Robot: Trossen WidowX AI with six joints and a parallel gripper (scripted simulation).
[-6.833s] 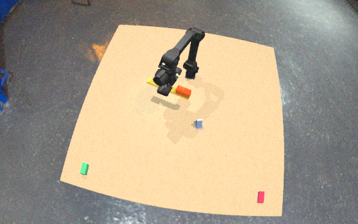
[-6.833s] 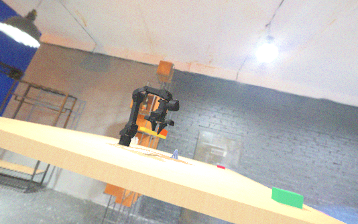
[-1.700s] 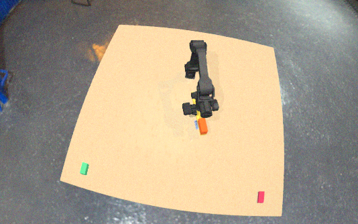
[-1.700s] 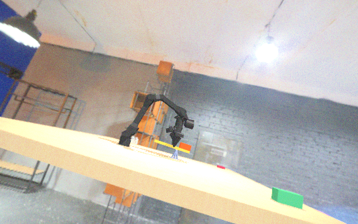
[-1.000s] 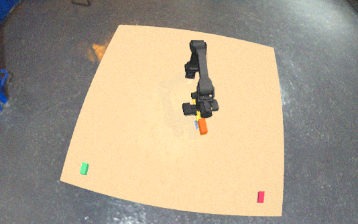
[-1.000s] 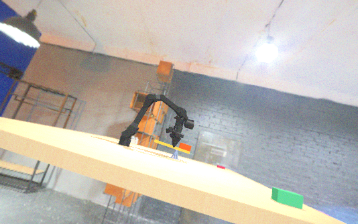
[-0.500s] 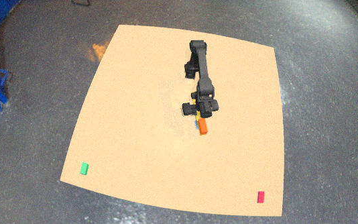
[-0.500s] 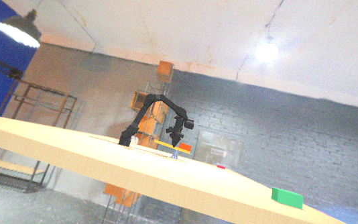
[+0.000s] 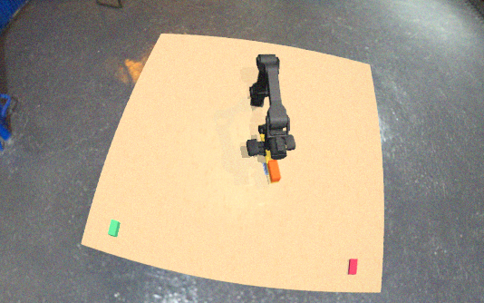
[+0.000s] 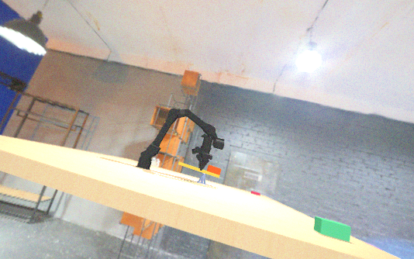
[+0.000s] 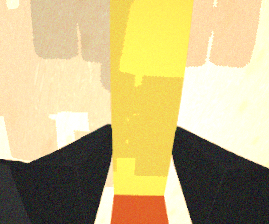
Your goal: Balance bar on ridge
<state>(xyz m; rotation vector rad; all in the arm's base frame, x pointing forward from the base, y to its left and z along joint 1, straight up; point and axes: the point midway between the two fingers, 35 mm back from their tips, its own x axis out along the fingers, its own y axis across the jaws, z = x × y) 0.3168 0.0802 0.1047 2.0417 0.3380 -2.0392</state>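
Now: gripper tip 4 cm above the blue ridge, 3 cm short of it and 1 cm to the right of it. From my gripper tip the other things lie so: pink block 42 cm to the left, 42 cm ahead, 6 cm below; then green block 58 cm to the right, 42 cm ahead, 5 cm below.
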